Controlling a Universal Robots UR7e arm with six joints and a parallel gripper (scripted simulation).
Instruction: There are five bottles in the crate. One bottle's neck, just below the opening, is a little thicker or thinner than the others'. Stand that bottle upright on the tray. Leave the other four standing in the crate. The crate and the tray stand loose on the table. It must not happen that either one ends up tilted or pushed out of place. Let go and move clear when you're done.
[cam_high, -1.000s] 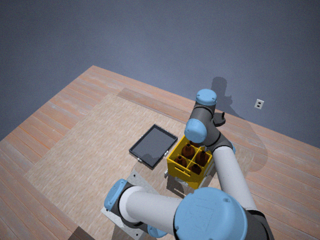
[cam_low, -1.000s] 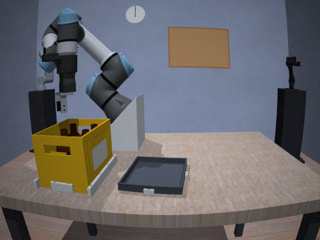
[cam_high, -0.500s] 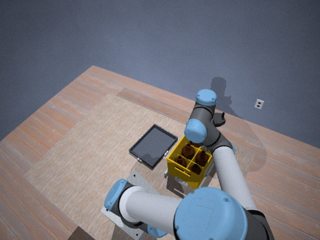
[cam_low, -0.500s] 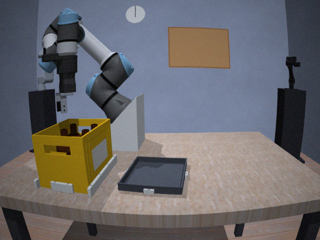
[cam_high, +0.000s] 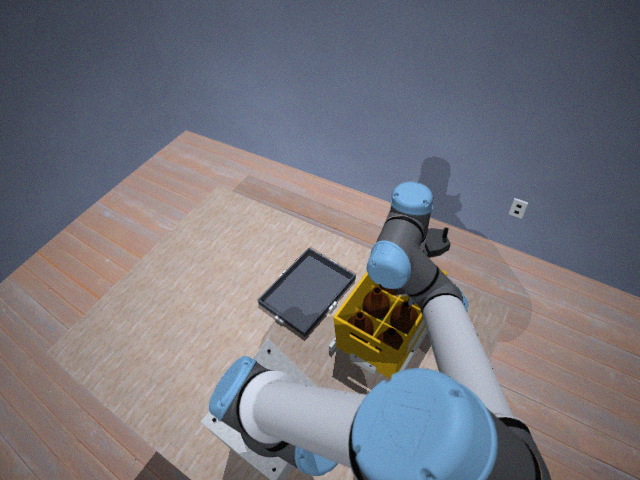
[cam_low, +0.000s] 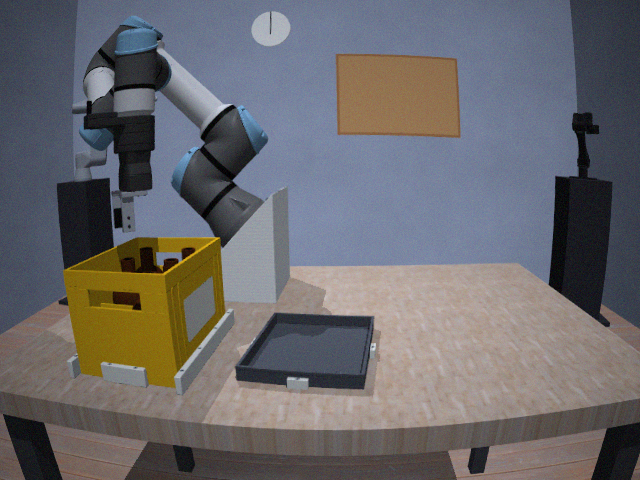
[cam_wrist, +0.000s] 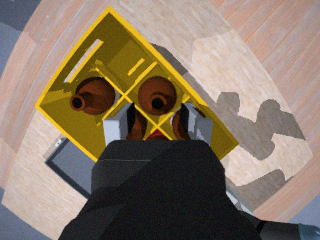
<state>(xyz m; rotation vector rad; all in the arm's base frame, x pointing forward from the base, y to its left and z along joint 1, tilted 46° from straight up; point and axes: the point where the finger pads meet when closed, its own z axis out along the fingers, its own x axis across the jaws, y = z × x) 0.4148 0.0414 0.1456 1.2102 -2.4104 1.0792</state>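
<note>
The yellow crate lies 15 cm below my hand and 4 cm to the left of it. Round my hand: dark tray: 31 cm to the left, 22 cm below, 6 cm behind; bottle: 14 cm below, 9 cm to the left, 8 cm ahead.
</note>
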